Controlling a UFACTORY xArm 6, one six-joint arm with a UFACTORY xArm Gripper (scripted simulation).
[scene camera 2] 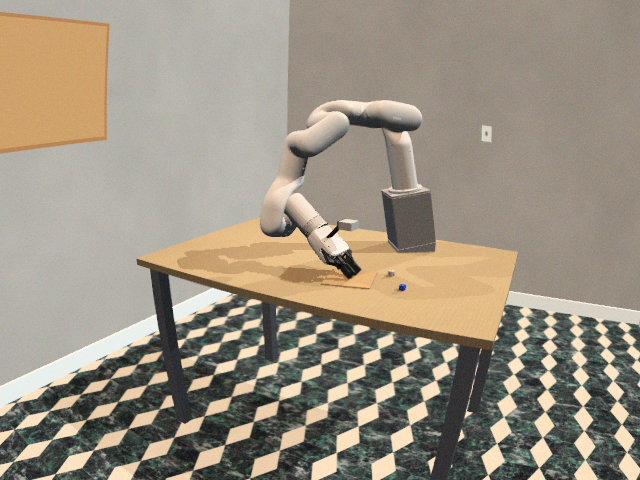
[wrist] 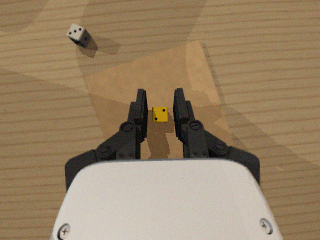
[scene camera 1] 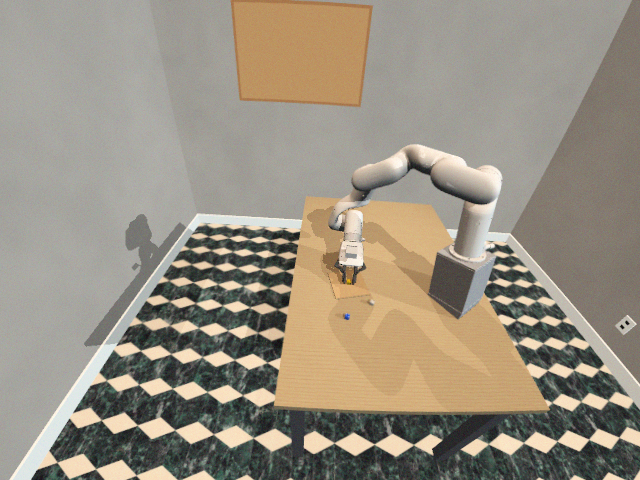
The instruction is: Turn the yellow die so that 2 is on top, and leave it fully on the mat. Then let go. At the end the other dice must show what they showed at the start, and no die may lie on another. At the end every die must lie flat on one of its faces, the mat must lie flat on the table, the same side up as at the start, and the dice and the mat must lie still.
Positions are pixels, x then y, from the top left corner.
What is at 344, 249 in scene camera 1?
My gripper.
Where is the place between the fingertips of my gripper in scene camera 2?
355, 274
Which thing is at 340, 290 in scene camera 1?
A tan mat.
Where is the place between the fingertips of my gripper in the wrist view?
160, 99
